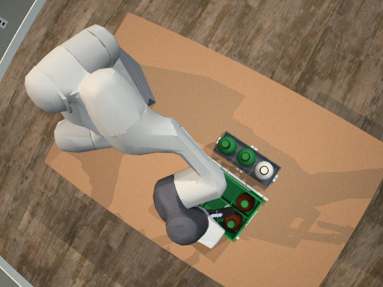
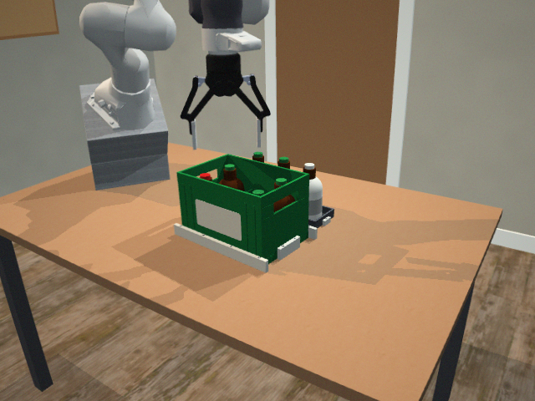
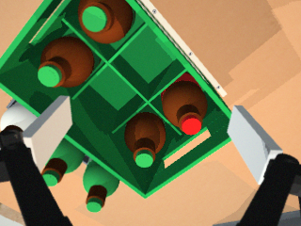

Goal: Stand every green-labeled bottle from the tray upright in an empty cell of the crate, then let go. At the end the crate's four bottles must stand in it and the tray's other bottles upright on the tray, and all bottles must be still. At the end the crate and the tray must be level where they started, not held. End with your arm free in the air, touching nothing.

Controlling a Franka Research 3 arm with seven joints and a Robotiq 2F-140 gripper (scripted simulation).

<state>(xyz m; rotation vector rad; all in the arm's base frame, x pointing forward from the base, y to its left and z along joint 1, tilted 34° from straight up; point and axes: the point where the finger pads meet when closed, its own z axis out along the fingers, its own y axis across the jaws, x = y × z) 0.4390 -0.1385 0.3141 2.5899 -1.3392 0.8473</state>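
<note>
Now: hand 210 mm to the right of the white-labeled bottle, 180 mm above it and 130 mm short of it. Also, from my hand: grey tray: 250 mm below, 220 mm to the left, 50 mm ahead; then green crate: 180 mm below, 40 mm to the left, 10 mm ahead.
</note>
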